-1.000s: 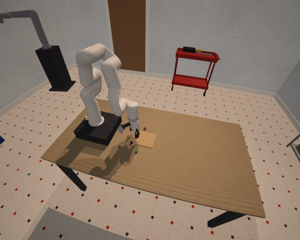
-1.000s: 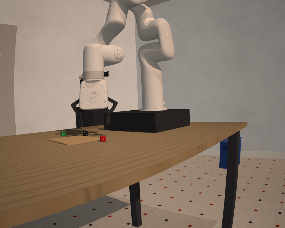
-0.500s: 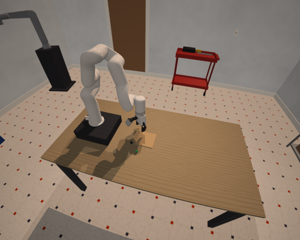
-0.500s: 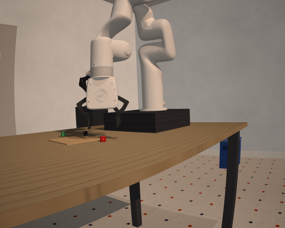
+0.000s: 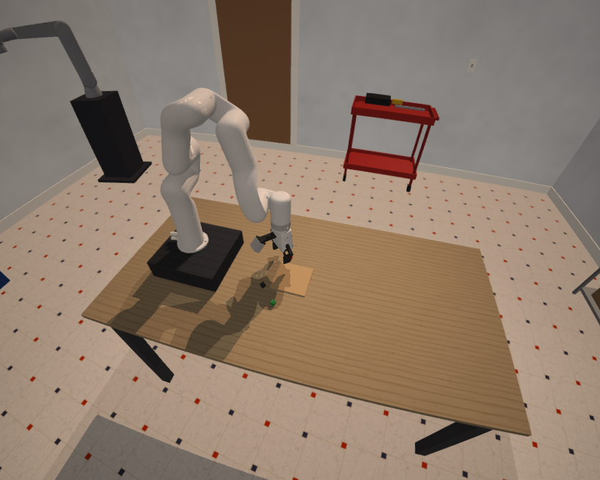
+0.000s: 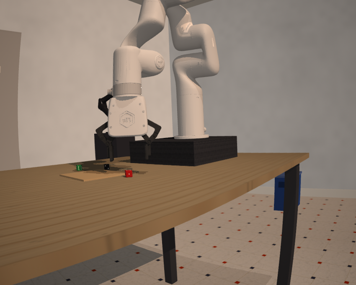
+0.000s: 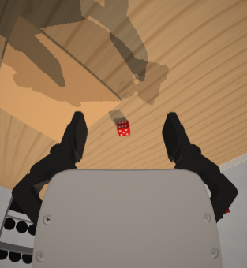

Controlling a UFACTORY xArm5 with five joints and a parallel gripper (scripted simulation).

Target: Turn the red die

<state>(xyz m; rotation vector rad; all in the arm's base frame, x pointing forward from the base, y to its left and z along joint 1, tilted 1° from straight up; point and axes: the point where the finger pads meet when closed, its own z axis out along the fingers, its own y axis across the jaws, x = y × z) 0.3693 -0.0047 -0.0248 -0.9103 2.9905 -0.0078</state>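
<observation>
The red die is 30 mm ahead of my hand, 20 mm to the left of it and 40 mm below it. From my hand the other things lie so: black die: 60 mm behind, 140 mm to the right, 40 mm below; green die: 10 mm behind, 210 mm to the right, 40 mm below; tan mat: 50 mm ahead, 90 mm to the right, 40 mm below.
</observation>
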